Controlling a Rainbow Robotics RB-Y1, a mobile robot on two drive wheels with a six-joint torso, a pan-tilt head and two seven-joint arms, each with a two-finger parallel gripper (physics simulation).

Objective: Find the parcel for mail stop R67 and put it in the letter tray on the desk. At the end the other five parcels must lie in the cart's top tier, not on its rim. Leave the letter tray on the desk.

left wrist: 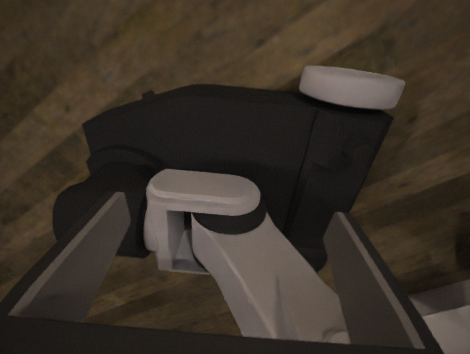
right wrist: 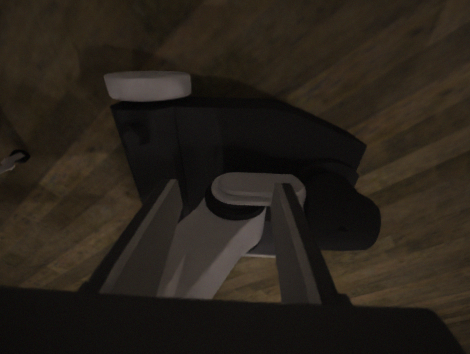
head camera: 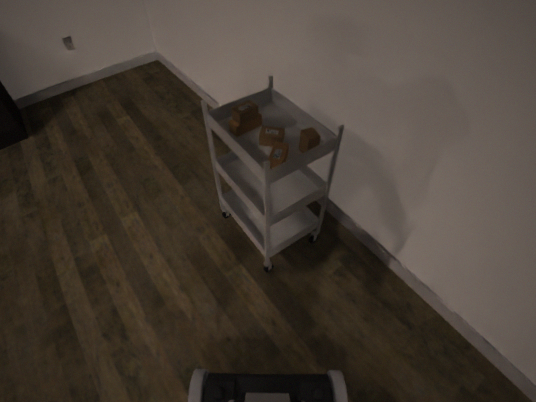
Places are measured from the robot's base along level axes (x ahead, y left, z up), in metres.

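Pixels of known places: left gripper, between the fingertips: (left wrist: pixel 229 215); right gripper, between the fingertips: (right wrist: pixel 226 194).
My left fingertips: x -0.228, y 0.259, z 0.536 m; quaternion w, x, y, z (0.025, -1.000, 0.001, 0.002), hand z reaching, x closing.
Note:
Behind a point stands the place of what it marks.
The white cart (head camera: pixel 267 215) {x 0.582, y 0.007, z 0.503 m} stands by the wall in the head view, with several brown parcels in its top tier (head camera: pixel 305 159) {x 0.693, y -0.130, z 0.695 m}. At the left, one parcel (head camera: pixel 245 111) {x 0.889, y 0.095, z 0.764 m} rests on another parcel (head camera: pixel 243 126) {x 0.878, y 0.106, z 0.700 m}. A labelled parcel (head camera: pixel 271 136) {x 0.802, y -0.006, z 0.711 m} is near the middle, a tilted parcel (head camera: pixel 278 154) {x 0.696, y -0.032, z 0.715 m} is at the near corner, and another parcel (head camera: pixel 309 140) {x 0.735, y -0.143, z 0.748 m} is at the right. No label is readable. The desk and letter tray do not show. My left gripper (left wrist: pixel 229 215) {x -0.228, y 0.259, z 0.536 m} is open and empty. My right gripper (right wrist: pixel 226 194) {x -0.226, y -0.265, z 0.536 m} is half open and empty. Both are away from the parcels.
The cart's corner posts rise above its top tier. A long wall (head camera: pixel 425 150) {x 0.718, y -0.577, z 0.727 m} runs behind and to the right of it. A dark cabinet (head camera: pixel 10 120) {x 1.650, y 1.947, z 0.218 m} shows at the left edge. My dark base (left wrist: pixel 210 125) {x -0.282, y 0.170, z 0.169 m} (right wrist: pixel 240 130) {x -0.232, y -0.174, z 0.169 m} is below both grippers. A caster (right wrist: pixel 20 155) {x 0.591, y -0.006, z 0.031 m} shows at the left.

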